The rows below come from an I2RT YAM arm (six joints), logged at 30 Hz.
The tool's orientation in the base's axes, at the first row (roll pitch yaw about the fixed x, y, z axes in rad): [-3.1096, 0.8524, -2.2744]
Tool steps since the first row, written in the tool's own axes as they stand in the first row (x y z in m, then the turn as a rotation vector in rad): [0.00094, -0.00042, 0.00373, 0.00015, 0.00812, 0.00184]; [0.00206, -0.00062, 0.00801, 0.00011, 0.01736, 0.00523]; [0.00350, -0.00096, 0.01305, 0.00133, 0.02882, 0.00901]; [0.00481, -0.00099, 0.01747, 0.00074, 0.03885, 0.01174]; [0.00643, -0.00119, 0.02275, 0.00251, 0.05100, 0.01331]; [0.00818, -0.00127, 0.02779, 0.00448, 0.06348, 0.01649]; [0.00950, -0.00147, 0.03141, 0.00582, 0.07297, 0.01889]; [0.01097, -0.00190, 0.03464, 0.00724, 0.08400, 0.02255]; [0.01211, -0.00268, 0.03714, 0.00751, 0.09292, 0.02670]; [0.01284, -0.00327, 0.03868, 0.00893, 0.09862, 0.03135]
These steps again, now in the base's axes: [0.00182, 0.00131, -0.00315, -0.00519, 0.00634, -0.00149]; [0.00368, 0.00298, -0.00681, -0.01033, 0.01438, -0.00389]; [0.00590, 0.00482, -0.01120, -0.01748, 0.02348, -0.00754]; [0.00762, 0.00659, -0.01509, -0.02332, 0.03196, -0.00910]; [0.00978, 0.00856, -0.01978, -0.03234, 0.04002, -0.01172]; [0.01167, 0.01042, -0.02441, -0.04087, 0.04909, -0.01556]; [0.01311, 0.01163, -0.02778, -0.04730, 0.05605, -0.01834]; [0.01446, 0.01239, -0.03101, -0.05426, 0.06470, -0.02205]; [0.01583, 0.01268, -0.03349, -0.05892, 0.07279, -0.02517]; [0.01675, 0.01277, -0.03504, -0.06140, 0.07844, -0.02942]
